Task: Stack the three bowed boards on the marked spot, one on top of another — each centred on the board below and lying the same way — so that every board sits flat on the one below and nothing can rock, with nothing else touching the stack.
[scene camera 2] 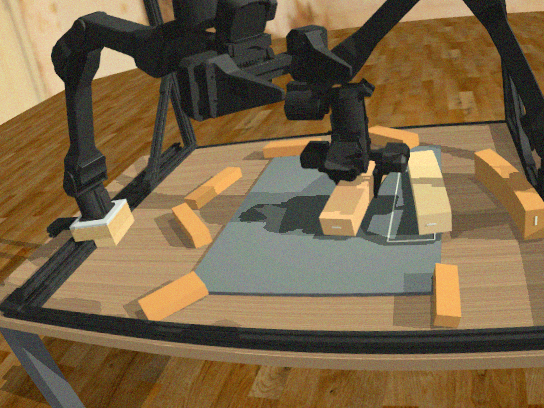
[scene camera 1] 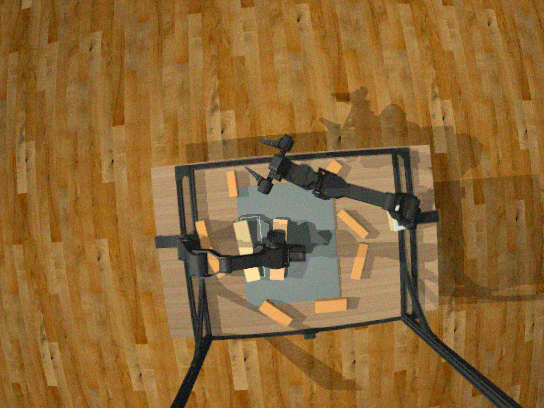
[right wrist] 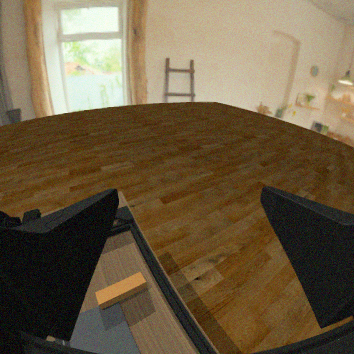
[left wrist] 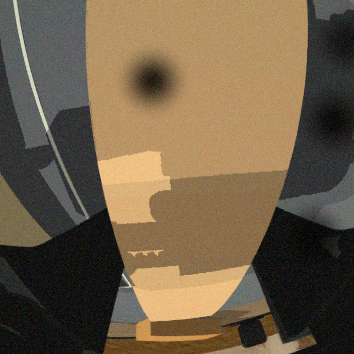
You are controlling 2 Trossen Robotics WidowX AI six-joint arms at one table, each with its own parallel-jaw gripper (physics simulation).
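Places are measured from the left arm's base along level axes (x ahead, y left, z up), in metres.
Pixels of known places: left gripper, fingertip midpoint: (left wrist: 182, 199); right gripper, fingertip midpoint: (scene camera 2: 319, 82) (scene camera 1: 251, 153) (right wrist: 190, 194); left arm's base, link origin: (scene camera 1: 189, 246); right arm's base, link origin: (scene camera 2: 97, 212).
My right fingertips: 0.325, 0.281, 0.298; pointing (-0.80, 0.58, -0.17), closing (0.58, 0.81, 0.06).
Observation:
Ahead of a thing's pixels: the offset from my right fingertips to its top centre, as dx, dy, dz. Level surfaces: height alone.
A tan bowed board {+0.032, -0.351, -0.267} (scene camera 1: 277, 273) (scene camera 2: 345, 205) (left wrist: 195, 125) lies on the grey mat. My left gripper (scene camera 1: 280, 250) (left wrist: 182, 199) is shut on its middle, one finger along each long side. A pale yellow bowed board {-0.092, -0.336, -0.263} (scene camera 1: 243, 235) (scene camera 2: 431, 195) (left wrist: 17, 215) lies beside it, partly over the white outline (scene camera 1: 250, 217) (scene camera 2: 412, 240) (left wrist: 47, 130) of the marked spot. An orange bowed board {-0.233, -0.303, -0.267} (scene camera 1: 202, 232) (scene camera 2: 507, 185) lies on the wood past the mat's edge. My right gripper (scene camera 1: 252, 155) (right wrist: 190, 194) is open and empty, high at the table's upper edge in scene camera 1.
Loose orange blocks, among them {-0.106, -0.059, -0.292} (scene camera 1: 232, 183) {+0.350, -0.302, -0.291} (scene camera 1: 353, 223) {+0.358, -0.462, -0.296} (scene camera 1: 359, 261) {+0.210, -0.626, -0.288} (scene camera 1: 330, 305) {-0.023, -0.620, -0.285} (scene camera 1: 275, 313), lie around the grey mat {dz -0.312} (scene camera 1: 310, 290) (scene camera 2: 310, 272). A pale block with a white top (scene camera 2: 102, 225) stands at the right arm's base. Black frame bars edge the table.

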